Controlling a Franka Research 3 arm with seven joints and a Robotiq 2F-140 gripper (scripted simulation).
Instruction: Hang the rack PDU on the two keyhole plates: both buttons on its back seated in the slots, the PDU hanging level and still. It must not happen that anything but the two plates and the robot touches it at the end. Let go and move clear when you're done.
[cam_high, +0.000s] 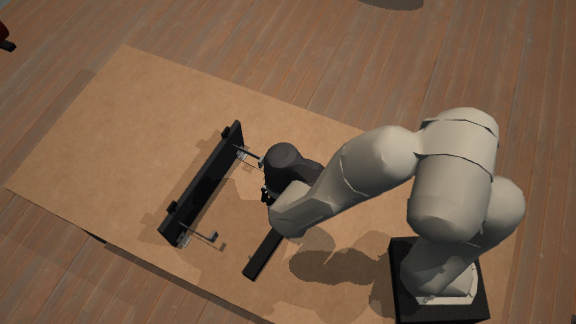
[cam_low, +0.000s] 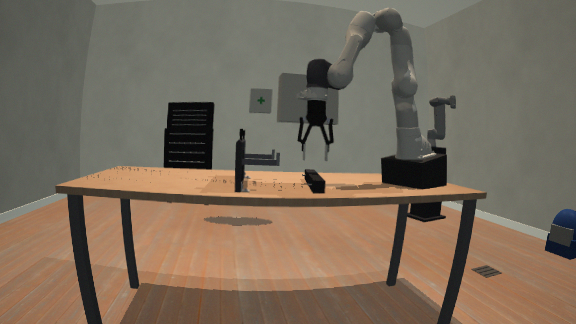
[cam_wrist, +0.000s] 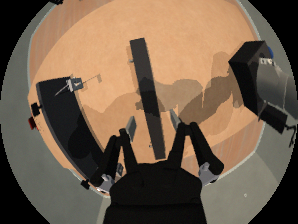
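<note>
Right now the rack PDU is 2 cm ahead of my hand, 1 cm to the right of it and 10 cm below it. The rest, counted from my hand: black upright board 29 cm ahead, 6 cm to the right, 4 cm below.
</note>
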